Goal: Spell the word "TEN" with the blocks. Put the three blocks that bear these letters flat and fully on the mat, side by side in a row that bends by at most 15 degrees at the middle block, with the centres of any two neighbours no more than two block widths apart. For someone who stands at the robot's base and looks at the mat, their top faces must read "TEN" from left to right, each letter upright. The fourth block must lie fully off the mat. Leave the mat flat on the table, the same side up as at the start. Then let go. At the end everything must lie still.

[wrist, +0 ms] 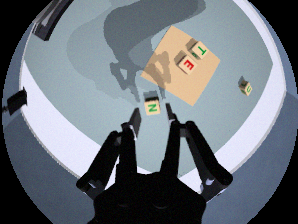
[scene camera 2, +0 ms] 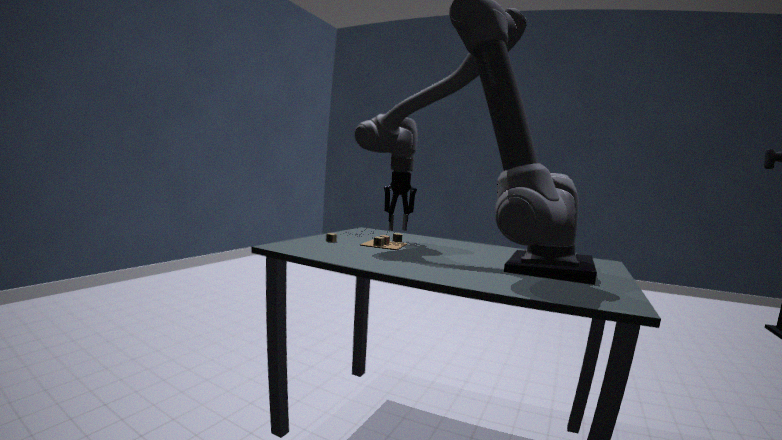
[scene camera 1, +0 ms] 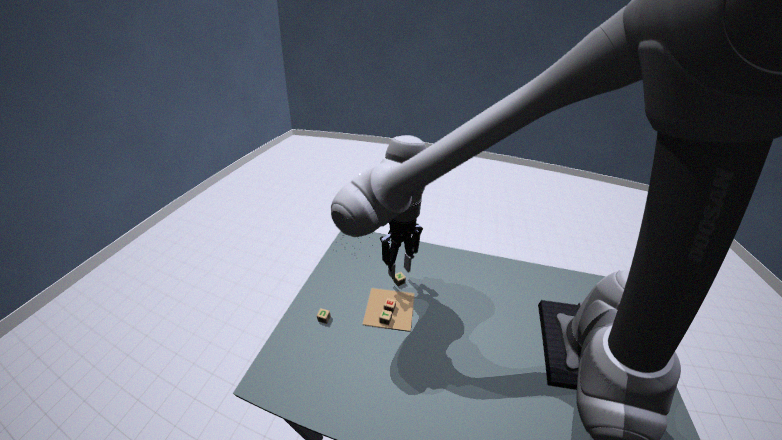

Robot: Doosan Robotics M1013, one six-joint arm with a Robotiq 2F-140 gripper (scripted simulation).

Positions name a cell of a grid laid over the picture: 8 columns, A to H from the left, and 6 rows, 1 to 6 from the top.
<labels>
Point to a tan mat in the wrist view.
At E2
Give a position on a tan mat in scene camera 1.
E5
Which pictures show the gripper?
The wrist view, scene camera 2 and scene camera 1: all of them.
</labels>
